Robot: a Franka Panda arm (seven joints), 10 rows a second.
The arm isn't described. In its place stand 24 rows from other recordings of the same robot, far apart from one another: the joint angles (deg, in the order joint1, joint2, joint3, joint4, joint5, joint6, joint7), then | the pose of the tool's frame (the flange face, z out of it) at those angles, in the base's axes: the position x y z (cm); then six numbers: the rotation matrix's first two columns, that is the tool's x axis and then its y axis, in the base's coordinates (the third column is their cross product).
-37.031, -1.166, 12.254, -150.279, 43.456, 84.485, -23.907 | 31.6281 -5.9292 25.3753 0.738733 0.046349 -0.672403 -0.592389 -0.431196 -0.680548
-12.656, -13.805, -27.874, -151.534, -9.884, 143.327, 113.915 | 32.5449 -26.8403 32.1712 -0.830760 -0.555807 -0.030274 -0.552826 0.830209 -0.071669
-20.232, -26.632, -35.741, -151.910, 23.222, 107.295, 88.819 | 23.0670 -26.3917 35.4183 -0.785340 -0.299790 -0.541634 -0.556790 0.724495 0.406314
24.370, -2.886, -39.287, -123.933, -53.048, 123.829, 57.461 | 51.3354 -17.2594 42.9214 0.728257 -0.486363 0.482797 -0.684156 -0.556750 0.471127
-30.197, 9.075, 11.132, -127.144, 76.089, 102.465, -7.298 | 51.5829 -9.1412 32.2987 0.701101 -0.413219 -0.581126 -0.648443 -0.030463 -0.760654
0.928, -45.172, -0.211, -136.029, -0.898, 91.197, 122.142 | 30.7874 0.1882 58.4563 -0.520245 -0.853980 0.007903 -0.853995 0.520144 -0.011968
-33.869, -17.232, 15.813, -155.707, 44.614, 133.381, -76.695 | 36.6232 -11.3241 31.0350 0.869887 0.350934 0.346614 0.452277 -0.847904 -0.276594
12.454, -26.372, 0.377, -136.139, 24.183, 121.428, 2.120 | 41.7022 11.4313 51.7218 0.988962 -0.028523 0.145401 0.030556 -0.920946 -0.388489
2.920, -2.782, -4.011, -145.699, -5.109, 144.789, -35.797 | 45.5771 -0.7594 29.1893 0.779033 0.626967 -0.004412 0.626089 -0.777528 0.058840
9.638, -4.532, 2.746, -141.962, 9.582, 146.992, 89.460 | 47.1542 10.0834 33.6468 0.100941 -0.989082 -0.107363 -0.983672 -0.083058 -0.159658
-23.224, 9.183, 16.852, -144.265, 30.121, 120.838, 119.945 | 40.1183 -1.6137 19.4373 -0.845511 -0.531015 0.055980 -0.381570 0.674216 0.632327
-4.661, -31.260, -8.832, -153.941, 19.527, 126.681, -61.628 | 36.3658 -7.3510 40.7731 0.761826 0.562469 0.321326 0.627623 -0.763693 -0.151205
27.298, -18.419, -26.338, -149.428, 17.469, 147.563, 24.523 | 43.8384 0.5133 37.6181 0.794271 -0.607034 0.025354 -0.548950 -0.734904 -0.398209
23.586, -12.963, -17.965, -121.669, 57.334, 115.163, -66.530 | 50.3554 8.9266 54.1455 0.590382 0.367827 0.718437 0.792334 -0.433741 -0.429039
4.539, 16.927, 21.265, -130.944, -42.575, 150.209, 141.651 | 47.3215 24.9069 23.5782 0.142197 -0.972793 0.182906 -0.956865 -0.182390 -0.226148
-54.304, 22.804, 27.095, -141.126, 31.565, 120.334, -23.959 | 37.0227 -13.5498 13.2993 0.817468 -0.223923 -0.530664 -0.542235 -0.609892 -0.577939
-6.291, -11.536, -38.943, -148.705, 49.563, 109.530, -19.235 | 31.4656 -22.8991 30.5228 0.671892 -0.633259 -0.384115 -0.635719 -0.226978 -0.737795
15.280, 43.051, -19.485, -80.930, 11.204, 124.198, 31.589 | 73.1327 0.4580 27.6518 0.800307 -0.594959 0.074381 -0.598084 -0.800918 0.028738
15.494, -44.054, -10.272, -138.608, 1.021, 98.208, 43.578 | 32.6022 1.8802 56.3854 0.811874 -0.580962 -0.057826 -0.582765 -0.800417 -0.140420
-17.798, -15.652, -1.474, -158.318, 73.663, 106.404, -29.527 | 35.0218 -4.2779 30.0320 0.853738 -0.398044 -0.335697 -0.449412 -0.237666 -0.861129
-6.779, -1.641, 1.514, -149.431, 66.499, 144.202, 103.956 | 42.2025 -4.7047 25.5193 -0.909519 -0.124963 -0.396434 -0.304308 0.849863 0.430266
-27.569, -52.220, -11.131, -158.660, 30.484, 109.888, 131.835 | 24.8203 -15.2119 47.1328 -0.895782 0.050438 -0.441623 -0.158185 0.892323 0.422773
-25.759, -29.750, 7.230, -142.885, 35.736, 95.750, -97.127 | 36.1063 -5.8852 45.6736 0.388074 0.760985 0.519905 0.920855 -0.297056 -0.252555
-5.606, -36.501, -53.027, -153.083, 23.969, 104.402, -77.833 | 22.2300 -25.3756 36.2541 0.794223 0.056258 0.605017 0.481716 -0.665183 -0.570510
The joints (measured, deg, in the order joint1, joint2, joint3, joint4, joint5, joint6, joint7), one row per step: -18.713 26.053 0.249 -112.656 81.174 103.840 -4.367; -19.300 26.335 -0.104 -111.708 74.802 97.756 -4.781; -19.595 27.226 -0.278 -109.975 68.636 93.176 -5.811; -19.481 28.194 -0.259 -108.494 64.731 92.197 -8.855; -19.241 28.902 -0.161 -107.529 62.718 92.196 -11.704; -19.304 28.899 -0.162 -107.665 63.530 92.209 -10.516; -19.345 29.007 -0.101 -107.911 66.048 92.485 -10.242; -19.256 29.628 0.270 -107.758 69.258 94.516 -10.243; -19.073 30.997 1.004 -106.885 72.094 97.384 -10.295; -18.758 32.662 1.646 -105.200 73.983 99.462 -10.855; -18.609 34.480 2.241 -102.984 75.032 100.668 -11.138; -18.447 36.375 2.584 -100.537 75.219 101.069 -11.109; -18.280 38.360 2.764 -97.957 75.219 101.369 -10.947; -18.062 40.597 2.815 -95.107 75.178 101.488 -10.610
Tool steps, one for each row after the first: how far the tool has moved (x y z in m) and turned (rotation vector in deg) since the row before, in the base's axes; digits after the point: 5 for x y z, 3 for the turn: -0.00852 0.00242 0.00214 0.139 0.163 7.924; -0.00512 0.00125 -0.00077 -0.923 -0.060 7.326; 0.00035 -0.00011 -0.00405 -2.134 -2.324 4.532; 0.00198 0.00115 -0.00334 -1.408 -2.477 2.740; 0.00030 -0.00011 0.00008 0.575 1.053 -1.065; 0.00237 0.00097 0.00001 1.571 -0.043 -2.081; 0.00729 0.00121 -0.00327 0.833 -0.611 -3.219; 0.01070 0.00269 -0.00745 0.133 -0.555 -3.097; 0.01219 0.00334 -0.00593 -0.128 -1.147 -1.739; 0.01227 0.00214 -0.00440 -0.046 -1.001 -0.879; 0.01099 0.00121 -0.00430 -0.077 -0.629 -0.030; 0.01065 -0.00020 -0.00487 -0.178 -0.485 -0.011; 0.01088 -0.00069 -0.00615 -0.097 -0.306 0.021
